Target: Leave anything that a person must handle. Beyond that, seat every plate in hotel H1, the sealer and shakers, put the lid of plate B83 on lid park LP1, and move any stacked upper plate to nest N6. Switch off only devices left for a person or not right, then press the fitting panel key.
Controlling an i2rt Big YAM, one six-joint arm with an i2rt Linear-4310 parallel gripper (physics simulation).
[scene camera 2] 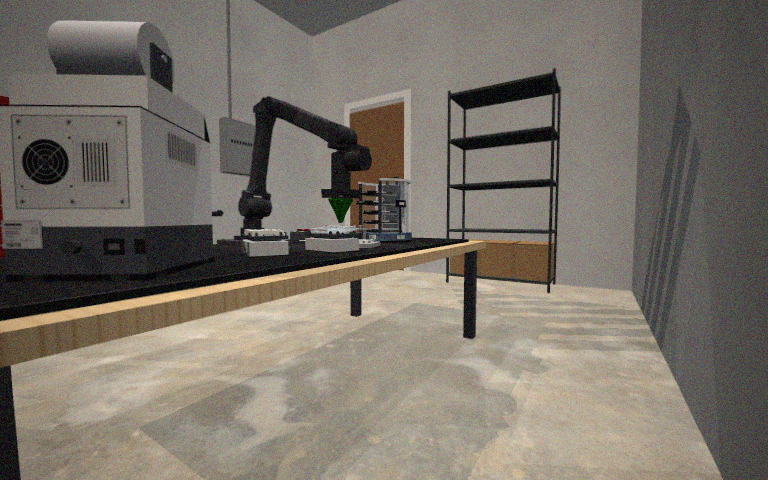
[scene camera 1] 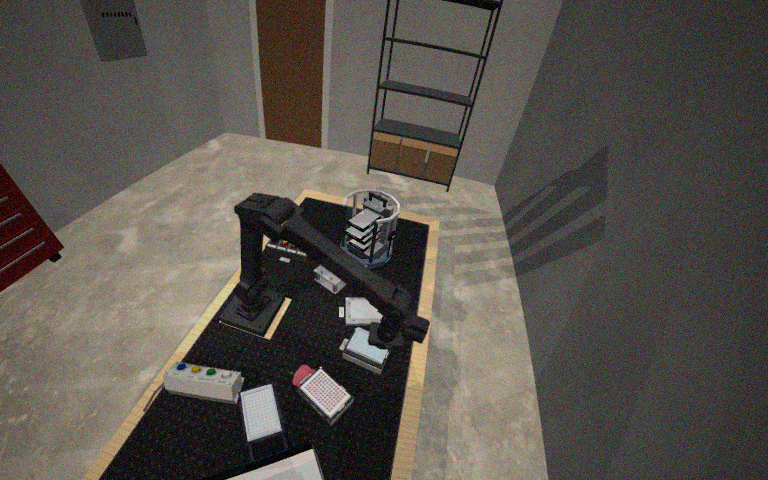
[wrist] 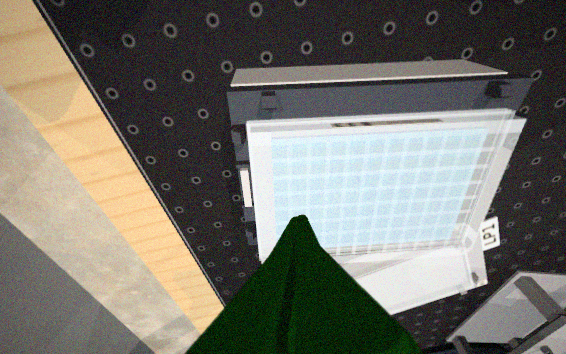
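Where they show: gripper, between the fingertips: (scene camera 2: 340,222) (scene camera 1: 380,347) (wrist: 301,225); arm's base, origin of its link: (scene camera 1: 253,306).
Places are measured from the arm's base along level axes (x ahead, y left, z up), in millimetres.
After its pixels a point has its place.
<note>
My gripper (scene camera 2: 340,219) {x 506, y 33, z 70 mm} (wrist: 301,225) {x 506, y 33, z 70 mm} is shut and empty, its green fingers pointing down a little above the plate with light-blue wells; the arm hides the fingertips in scene camera 1. This plate (scene camera 1: 368,343) (wrist: 370,185) {x 469, y 26, z 52 mm} has a clear cover and sits on a grey and white base; its label is unreadable now. The LP1 tag (wrist: 490,233) {x 303, y 148, z -17 mm} is beside the white lid park (scene camera 1: 360,311) {x 373, y 173, z 6 mm} (wrist: 425,280) {x 371, y 184, z 6 mm}, partly hidden by the plate. A red-welled plate (scene camera 1: 325,390) {x 409, y -161, z 43 mm} and a white plate (scene camera 1: 261,412) {x 302, y -309, z 108 mm} sit nearer scene camera 1. The hotel tower (scene camera 1: 395,207) {x 325, y 567, z 237 mm} (scene camera 2: 390,198) {x 339, y 449, z 170 mm} holds several stacked plates.
The panel (scene camera 1: 202,386) {x 85, y -330, z 51 mm} has blue, yellow, green and white keys. A red object (scene camera 1: 303,374) {x 307, y -130, z -18 mm} touches the red-welled plate's base. A grey block (scene camera 1: 329,279) {x 205, y 230, z 42 mm} stands before the hotel. A large white machine (scene camera 1: 288,469) {x 471, y -392, z 311 mm} (scene camera 2: 175,198) {x 583, y -430, z 118 mm} stands at the near end. The wooden table edge (wrist: 100,170) {x 655, y 57, z -31 mm} runs beside the plate.
</note>
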